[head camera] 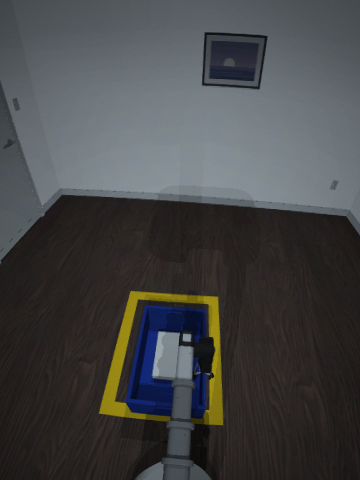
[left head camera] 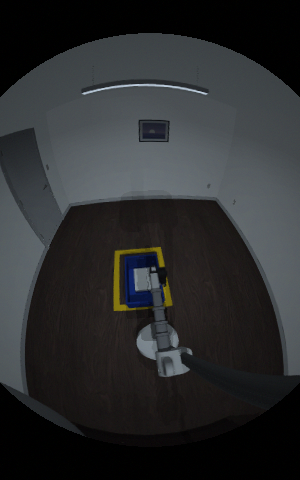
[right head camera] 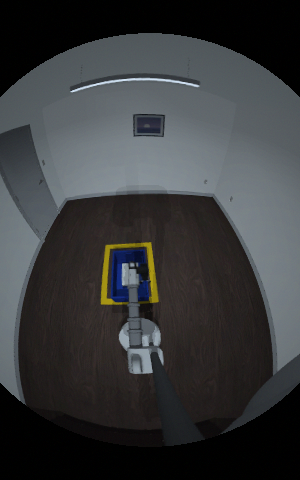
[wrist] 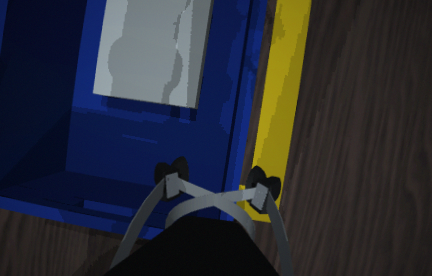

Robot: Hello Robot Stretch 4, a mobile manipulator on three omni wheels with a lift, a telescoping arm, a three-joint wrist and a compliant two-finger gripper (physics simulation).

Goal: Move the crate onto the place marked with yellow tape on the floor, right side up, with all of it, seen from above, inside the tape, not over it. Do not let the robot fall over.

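Frame: origin at the robot's base, x left, y back, z up, level; metres.
Seen in the pictures: gripper, fingertip midpoint: (head camera: pixel 201 377) (left head camera: pixel 160 286) (right head camera: pixel 144 282) (wrist: pixel 217 176).
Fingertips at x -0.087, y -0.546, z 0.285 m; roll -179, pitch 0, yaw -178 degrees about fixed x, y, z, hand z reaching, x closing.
A point is followed by its place in that frame.
The blue crate (head camera: pixel 150 390) @[x 0.190, y -0.545, z -0.009 m] (left head camera: pixel 142 299) @[x 0.106, y -0.502, z -0.009 m] (right head camera: pixel 117 275) @[x 0.251, y -0.759, z -0.009 m] (wrist: pixel 125 145) @[x 0.125, y -0.516, z -0.009 m] is upright on the floor, open side up, with a white box (head camera: pixel 166 355) @[x 0.118, y -0.750, z 0.044 m] (left head camera: pixel 141 280) @[x 0.098, y -0.733, z 0.044 m] (right head camera: pixel 126 274) @[x 0.126, y -0.747, z 0.044 m] (wrist: pixel 145 50) @[x 0.093, y -0.716, z 0.044 m] inside. Floor shows between it and the yellow tape (head camera: pixel 120 360) @[x 0.416, y -0.713, z -0.027 m] (left head camera: pixel 117 280) @[x 0.413, y -0.783, z -0.027 m] (right head camera: pixel 105 275) @[x 0.419, y -0.769, z -0.027 m] (wrist: pixel 282 90) @[x -0.197, y -0.691, z -0.027 m] at the far, left and right sides. Its near end covers much of the near strip in the head and wrist views. My gripper (head camera: pixel 203 374) @[x -0.087, y -0.546, z 0.285 m] (wrist: pixel 217 176) @[x -0.087, y -0.546, z 0.285 m] is open, above the near right part of the crate. In the wrist view its left fingertip shows over the crate's inside, its right one over the tape; its height is unclear.
My extended arm (head camera: pixel 180 405) @[x 0.004, y -0.302, z 0.704 m] (left head camera: pixel 158 314) @[x 0.005, y -0.204, z 0.707 m] (right head camera: pixel 134 310) @[x -0.009, y -0.207, z 0.707 m] reaches over the near end of the crate. My round white base (left head camera: pixel 145 345) @[x 0.118, y 0.034, z 0.187 m] (right head camera: pixel 127 335) @[x 0.113, y -0.017, z 0.186 m] stands close to the tape's near side. A wall with a picture (head camera: pixel 234 60) @[x -0.277, y -2.694, z 1.521 m] is beyond, and a door (left head camera: pixel 30 185) @[x 1.827, y -1.813, z 1.093 m] is at the left.
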